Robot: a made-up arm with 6 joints. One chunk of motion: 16 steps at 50 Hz.
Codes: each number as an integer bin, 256 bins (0 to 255) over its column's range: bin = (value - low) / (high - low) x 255, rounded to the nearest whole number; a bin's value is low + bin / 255 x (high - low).
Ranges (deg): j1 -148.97..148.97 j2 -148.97..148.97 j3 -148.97..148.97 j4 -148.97..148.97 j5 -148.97..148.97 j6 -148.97..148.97
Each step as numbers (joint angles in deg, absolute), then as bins.
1 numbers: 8.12 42.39 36.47 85.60 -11.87 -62.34
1 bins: 134 164 159 201 117 74
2 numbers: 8.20 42.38 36.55 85.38 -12.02 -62.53
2 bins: 135 164 159 201 117 74
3 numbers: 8.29 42.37 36.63 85.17 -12.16 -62.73
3 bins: 135 164 159 200 117 74
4 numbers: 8.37 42.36 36.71 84.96 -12.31 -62.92
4 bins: 135 164 159 200 117 74
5 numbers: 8.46 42.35 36.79 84.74 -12.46 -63.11
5 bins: 135 164 159 200 117 73
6 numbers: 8.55 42.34 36.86 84.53 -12.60 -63.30
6 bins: 135 164 159 200 117 73
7 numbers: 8.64 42.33 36.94 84.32 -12.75 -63.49
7 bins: 135 164 159 200 117 73
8 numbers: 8.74 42.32 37.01 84.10 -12.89 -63.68
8 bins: 135 164 159 199 116 73
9 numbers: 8.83 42.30 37.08 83.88 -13.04 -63.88
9 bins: 135 164 159 199 116 73
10 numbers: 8.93 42.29 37.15 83.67 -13.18 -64.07
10 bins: 135 164 159 199 116 73
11 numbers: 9.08 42.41 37.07 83.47 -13.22 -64.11
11 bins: 135 164 159 199 116 73
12 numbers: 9.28 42.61 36.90 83.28 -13.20 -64.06
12 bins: 135 164 159 199 116 73
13 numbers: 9.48 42.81 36.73 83.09 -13.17 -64.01
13 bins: 136 164 159 199 116 73
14 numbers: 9.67 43.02 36.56 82.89 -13.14 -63.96
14 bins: 136 164 159 198 116 73
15 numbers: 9.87 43.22 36.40 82.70 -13.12 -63.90
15 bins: 136 164 159 198 116 73
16 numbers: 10.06 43.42 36.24 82.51 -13.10 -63.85
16 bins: 136 165 159 198 116 73
